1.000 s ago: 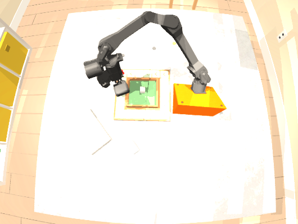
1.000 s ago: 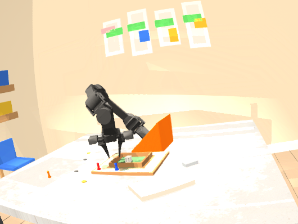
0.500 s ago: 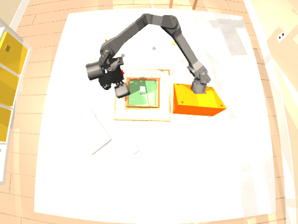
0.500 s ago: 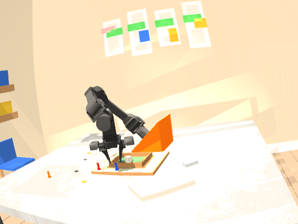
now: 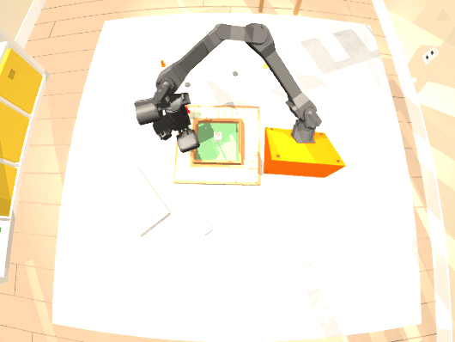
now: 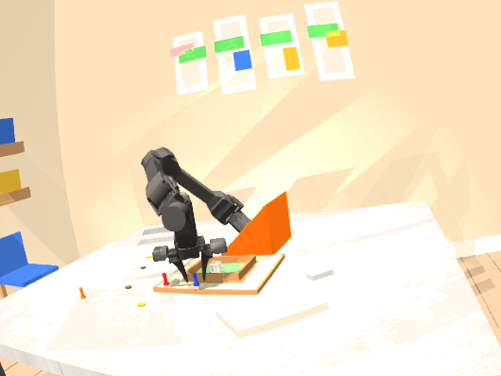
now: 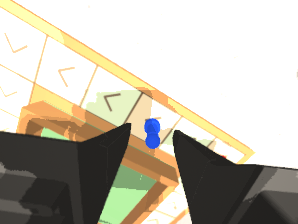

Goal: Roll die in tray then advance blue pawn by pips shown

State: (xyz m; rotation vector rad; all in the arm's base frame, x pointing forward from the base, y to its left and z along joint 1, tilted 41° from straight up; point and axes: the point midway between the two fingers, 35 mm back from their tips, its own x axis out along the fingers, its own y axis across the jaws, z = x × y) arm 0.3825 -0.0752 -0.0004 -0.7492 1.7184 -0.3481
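Now: gripper tip 90 mm to the left of the red pawn and 10 mm past it. From my gripper tip the other things lie so: white die (110 mm behind, 20 mm to the left); then green tray (110 mm behind, 40 mm to the left, 20 mm below); then blue pawn (right at my gripper tip).
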